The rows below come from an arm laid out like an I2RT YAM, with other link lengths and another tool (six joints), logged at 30 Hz.
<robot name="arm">
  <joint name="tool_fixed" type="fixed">
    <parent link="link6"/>
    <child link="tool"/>
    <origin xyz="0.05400 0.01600 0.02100" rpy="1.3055 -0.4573 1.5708"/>
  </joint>
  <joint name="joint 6" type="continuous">
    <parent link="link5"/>
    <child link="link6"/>
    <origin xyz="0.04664 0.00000 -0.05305" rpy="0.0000 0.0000 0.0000"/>
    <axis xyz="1 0 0"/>
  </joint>
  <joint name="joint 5" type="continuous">
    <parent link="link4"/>
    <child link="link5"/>
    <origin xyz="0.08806 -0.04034 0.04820" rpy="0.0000 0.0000 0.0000"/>
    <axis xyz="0 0 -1"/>
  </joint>
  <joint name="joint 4" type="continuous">
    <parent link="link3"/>
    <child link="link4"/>
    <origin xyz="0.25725 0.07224 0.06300" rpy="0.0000 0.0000 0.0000"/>
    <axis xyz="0 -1 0"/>
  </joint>
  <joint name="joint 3" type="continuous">
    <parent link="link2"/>
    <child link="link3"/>
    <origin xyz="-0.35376 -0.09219 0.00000" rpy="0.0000 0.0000 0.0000"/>
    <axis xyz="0 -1 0"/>
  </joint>
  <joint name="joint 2" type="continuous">
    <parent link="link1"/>
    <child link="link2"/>
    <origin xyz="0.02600 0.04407 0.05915" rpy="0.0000 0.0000 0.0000"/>
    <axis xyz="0 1 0"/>
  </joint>
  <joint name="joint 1" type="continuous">
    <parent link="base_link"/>
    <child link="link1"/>
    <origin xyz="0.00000 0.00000 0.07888" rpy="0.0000 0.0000 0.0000"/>
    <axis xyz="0 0 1"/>
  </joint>
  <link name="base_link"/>
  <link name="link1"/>
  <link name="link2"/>
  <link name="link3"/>
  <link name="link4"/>
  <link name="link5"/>
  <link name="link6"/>
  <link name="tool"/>
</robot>
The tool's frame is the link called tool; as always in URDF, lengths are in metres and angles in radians. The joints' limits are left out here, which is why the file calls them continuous.
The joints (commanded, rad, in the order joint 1, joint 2, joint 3, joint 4, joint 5, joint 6), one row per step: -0.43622, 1.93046, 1.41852, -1.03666, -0.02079, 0.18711; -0.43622, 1.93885, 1.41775, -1.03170, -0.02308, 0.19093; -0.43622, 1.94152, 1.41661, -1.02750, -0.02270, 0.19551; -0.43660, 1.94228, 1.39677, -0.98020, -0.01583, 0.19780; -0.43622, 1.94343, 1.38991, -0.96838, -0.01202, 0.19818; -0.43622, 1.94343, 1.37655, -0.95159, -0.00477, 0.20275; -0.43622, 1.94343, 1.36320, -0.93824, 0.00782, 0.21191; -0.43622, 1.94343, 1.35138, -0.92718, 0.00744, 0.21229; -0.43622, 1.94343, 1.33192, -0.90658, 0.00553, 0.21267; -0.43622, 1.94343, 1.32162, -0.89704, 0.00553, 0.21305; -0.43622, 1.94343, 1.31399, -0.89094, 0.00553, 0.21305; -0.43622, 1.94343, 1.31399, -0.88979, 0.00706, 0.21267; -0.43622, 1.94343, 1.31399, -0.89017, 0.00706, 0.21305
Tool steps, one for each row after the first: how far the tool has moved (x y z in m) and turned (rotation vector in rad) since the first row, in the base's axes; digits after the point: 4 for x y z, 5 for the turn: 0.0013, -0.0005, -0.0035, 0.00395, 0.00288, -0.00377; 0.0019, -0.0009, -0.0048, 0.00357, 0.00274, -0.00836; 0.0049, -0.0033, -0.0095, -0.01376, -0.01862, -0.01123; 0.0052, -0.0037, -0.0116, -0.01879, -0.02050, -0.01137; 0.0045, -0.0043, -0.0150, -0.02663, -0.02061, -0.01623; 0.0029, -0.0052, -0.0184, -0.03774, -0.01547, -0.02585; 0.0018, -0.0046, -0.0214, -0.03706, -0.01494, -0.02620; 0.0004, -0.0038, -0.0262, -0.03578, -0.01676, -0.02653; -0.0006, -0.0033, -0.0287, -0.03545, -0.01608, -0.02690; -0.0016, -0.0029, -0.0307, -0.03482, -0.01468, -0.02688; -0.0014, -0.0031, -0.0306, -0.03670, -0.01510, -0.02657; -0.0015, -0.0031, -0.0306, -0.03653, -0.01475, -0.02695
